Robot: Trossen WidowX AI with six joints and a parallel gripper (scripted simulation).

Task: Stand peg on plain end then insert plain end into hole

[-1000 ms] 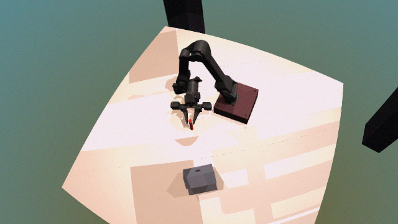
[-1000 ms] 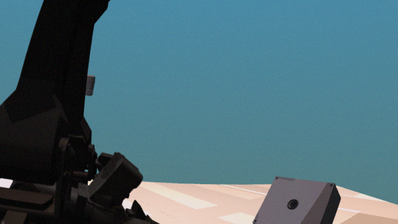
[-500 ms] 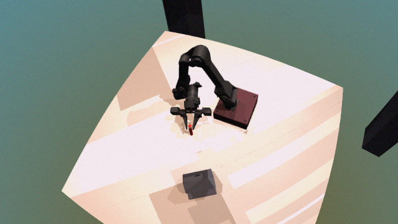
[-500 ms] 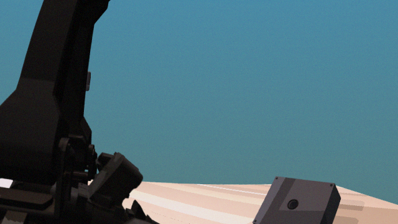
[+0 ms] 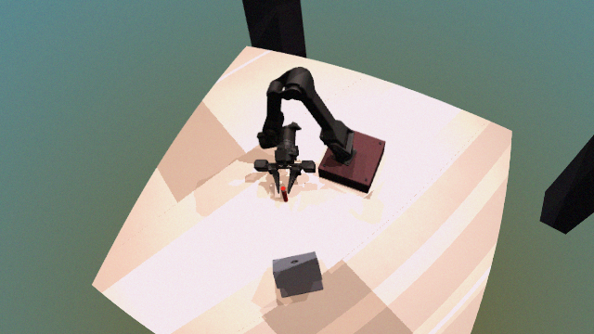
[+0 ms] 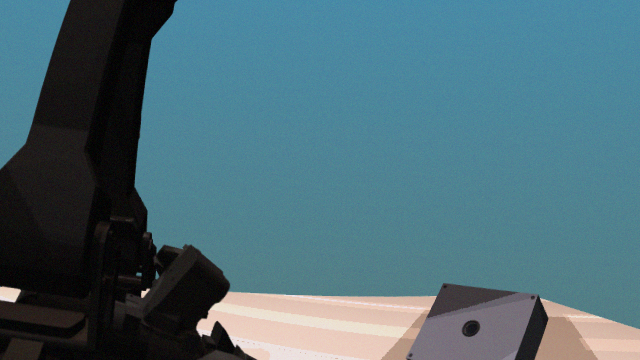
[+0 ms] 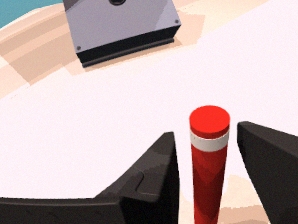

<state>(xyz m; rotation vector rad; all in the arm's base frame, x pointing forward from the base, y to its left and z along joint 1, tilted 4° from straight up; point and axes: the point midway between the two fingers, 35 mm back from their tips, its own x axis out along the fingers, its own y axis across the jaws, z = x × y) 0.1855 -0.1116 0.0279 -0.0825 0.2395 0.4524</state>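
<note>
The red peg is 10 mm below my gripper tip and 10 mm behind it. The rest, counted from my gripper tip: grey sloped panel (200 mm ahead, 170 mm to the left).
</note>
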